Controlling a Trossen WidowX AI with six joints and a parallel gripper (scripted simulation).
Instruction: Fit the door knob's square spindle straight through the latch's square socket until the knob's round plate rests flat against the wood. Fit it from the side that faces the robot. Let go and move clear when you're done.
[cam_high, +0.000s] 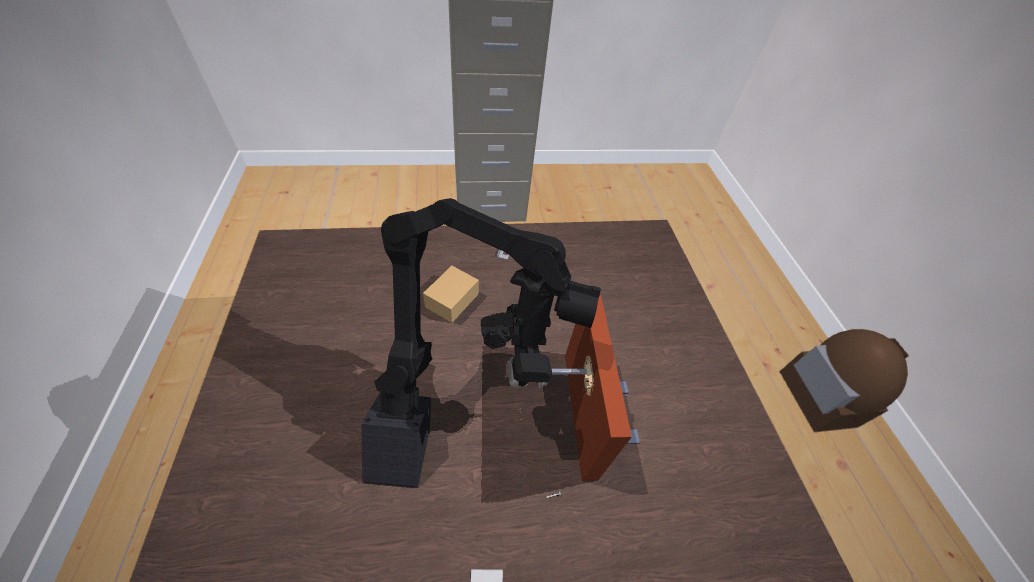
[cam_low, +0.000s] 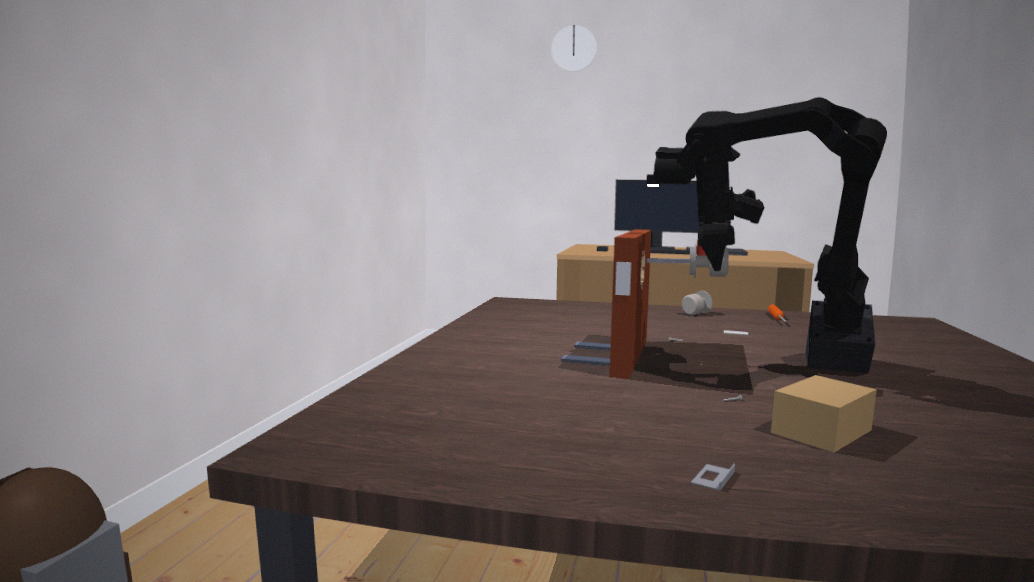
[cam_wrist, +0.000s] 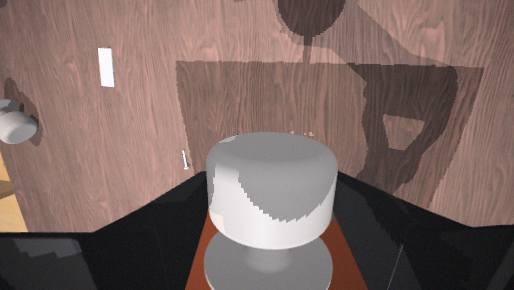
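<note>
Right now my hand is 15 cm short of the wooden door slab, 8 cm above it and 1 cm to the right of it. Round my hand: door knob 3 cm below, 3 cm ahead, 1 cm to the right; then white card 32 cm to the right, 22 cm below, 4 cm behind; then tan box 30 cm to the left, 20 cm below, 18 cm behind.
</note>
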